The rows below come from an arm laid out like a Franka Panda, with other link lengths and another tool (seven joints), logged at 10 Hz.
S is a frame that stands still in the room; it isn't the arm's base.
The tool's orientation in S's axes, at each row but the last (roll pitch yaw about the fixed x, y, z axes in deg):
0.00, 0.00, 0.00
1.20, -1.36, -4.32
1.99, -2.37, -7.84
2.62, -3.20, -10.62
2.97, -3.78, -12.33
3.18, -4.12, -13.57
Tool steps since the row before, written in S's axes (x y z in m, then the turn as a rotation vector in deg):
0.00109, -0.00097, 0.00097, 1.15, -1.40, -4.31
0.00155, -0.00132, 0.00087, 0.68, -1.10, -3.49
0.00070, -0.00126, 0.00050, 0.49, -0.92, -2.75
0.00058, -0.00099, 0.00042, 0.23, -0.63, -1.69
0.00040, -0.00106, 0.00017, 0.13, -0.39, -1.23
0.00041, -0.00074, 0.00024, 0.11, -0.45, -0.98
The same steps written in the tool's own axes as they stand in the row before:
0.00109, -0.00097, 0.00097, 1.15, -1.40, -4.31
0.00167, -0.00118, 0.00086, 0.68, -1.12, -3.48
0.00089, -0.00114, 0.00050, 0.50, -0.94, -2.74
0.00077, -0.00085, 0.00042, 0.25, -0.65, -1.68
0.00063, -0.00094, 0.00018, 0.13, -0.42, -1.22
0.00059, -0.00061, 0.00023, 0.14, -0.47, -0.97

